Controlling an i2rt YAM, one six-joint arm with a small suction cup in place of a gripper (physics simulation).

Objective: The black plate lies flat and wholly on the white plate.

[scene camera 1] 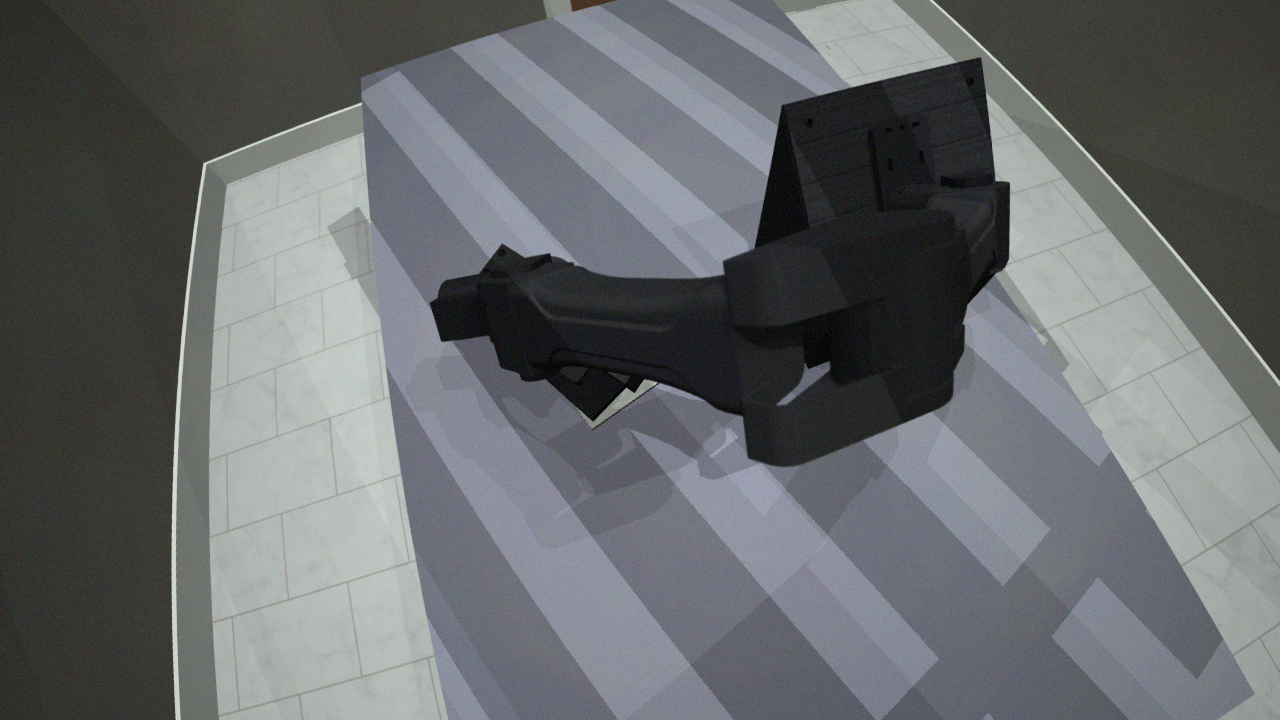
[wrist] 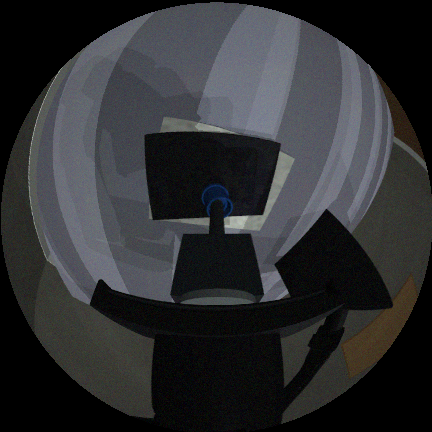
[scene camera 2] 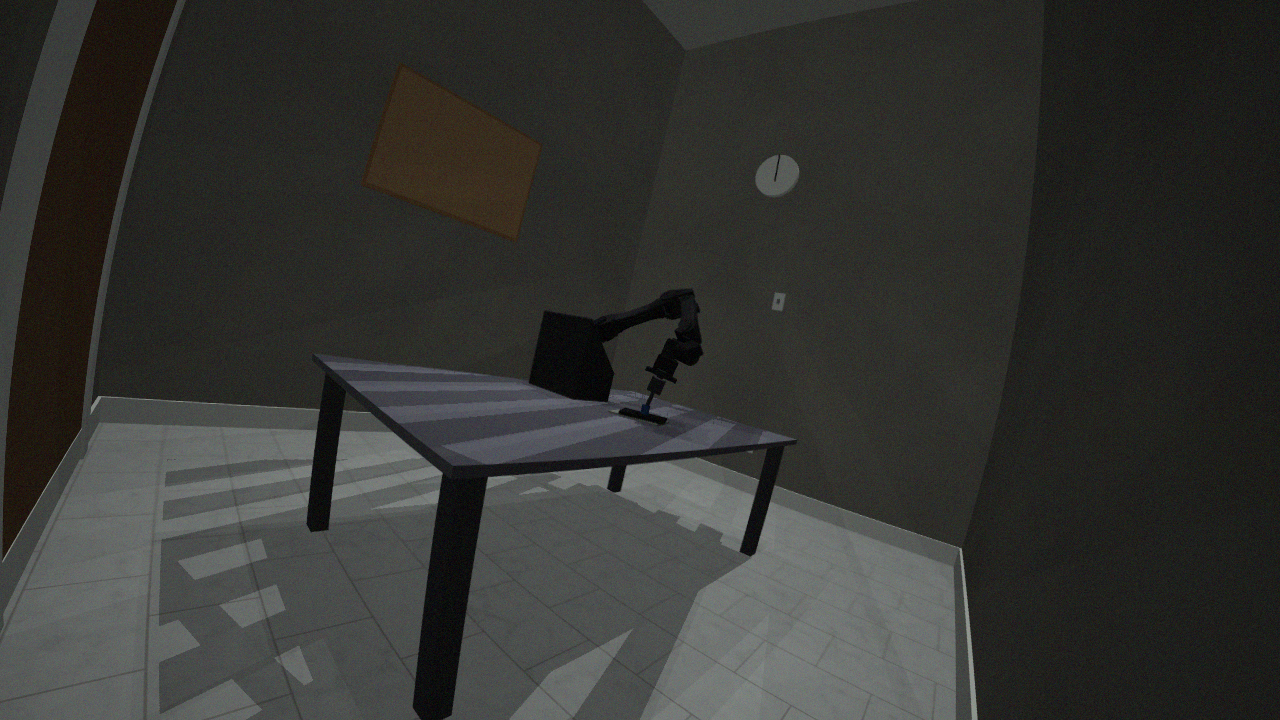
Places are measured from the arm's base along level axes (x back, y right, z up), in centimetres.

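Where they show: hand, its tool point: (wrist: 216, 193) (scene camera 2: 643, 414); arm's base, origin of its link: (scene camera 2: 582, 346).
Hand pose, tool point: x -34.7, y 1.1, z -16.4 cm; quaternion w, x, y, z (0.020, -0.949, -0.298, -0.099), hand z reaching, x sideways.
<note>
Things, the pixels of their top centre, and the offset from my tool point. "spot": a spot on its surface instead. Level surfaces: height alone.
- square black plate, centre of its top: (wrist: 214, 178) (scene camera 1: 603, 355) (scene camera 2: 643, 414) dx -1.3, dy +1.4, dz +0.4 cm
- white plate, a spot on its surface: (wrist: 282, 169) spot: dx +5.8, dy +7.1, dz -0.7 cm
- black corner, a spot on its surface: (scene camera 1: 589, 386) spot: dx -4.1, dy -2.0, dz +0.4 cm
- white sliver, a spot on its surface: (scene camera 1: 627, 400) spot: dx -0.2, dy -5.0, dz -0.7 cm
- striped grey table, height of its surface: dz -1.3 cm
In the wrist view the square black plate (wrist: 189, 169) lies on the white plate (wrist: 282, 169). White rim shows along its far, right and near sides. At the left side the two edges seem to meet, and I cannot tell if the black one overhangs. My suction cup (wrist: 217, 206) stands at the near middle of the black plate, at or just above its surface, with suction off. In scene camera 1 the arm hides most of both plates; a black corner (scene camera 1: 589, 386) and a white sliver (scene camera 1: 627, 400) show under it. In scene camera 2 the plates (scene camera 2: 642, 413) lie below the cup (scene camera 2: 653, 392).
The arm's black base box (scene camera 1: 886, 135) (scene camera 2: 567, 357) stands on the striped grey table (scene camera 1: 555, 555) (scene camera 2: 465, 429), behind the plates. The table's edges drop to a tiled floor (scene camera 1: 286, 429).
</note>
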